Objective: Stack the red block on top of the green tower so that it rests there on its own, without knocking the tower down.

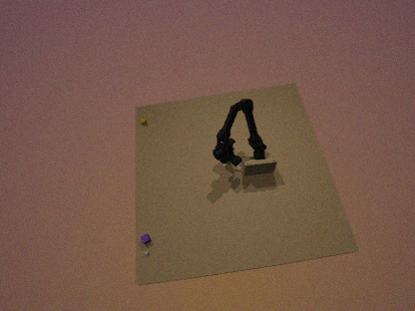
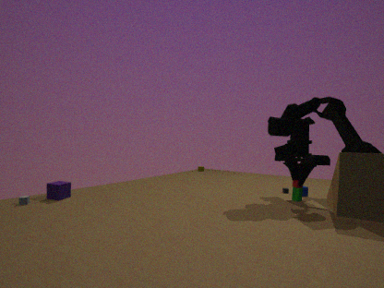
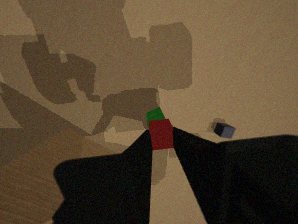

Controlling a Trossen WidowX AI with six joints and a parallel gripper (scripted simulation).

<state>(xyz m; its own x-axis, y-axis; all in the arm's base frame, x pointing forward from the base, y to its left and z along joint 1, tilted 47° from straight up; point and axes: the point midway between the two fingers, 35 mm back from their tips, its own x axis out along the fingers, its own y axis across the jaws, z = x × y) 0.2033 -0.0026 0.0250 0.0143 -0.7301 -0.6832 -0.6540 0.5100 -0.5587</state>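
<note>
Now: gripper tip right at the red block. The rest, counted from my gripper tip: dark grey block: 40 mm ahead, 100 mm to the right, 40 mm below; then purple block: 550 mm ahead, 460 mm to the left, 30 mm below; then blue block: 10 mm behind, 80 mm to the right, 30 mm below.
</note>
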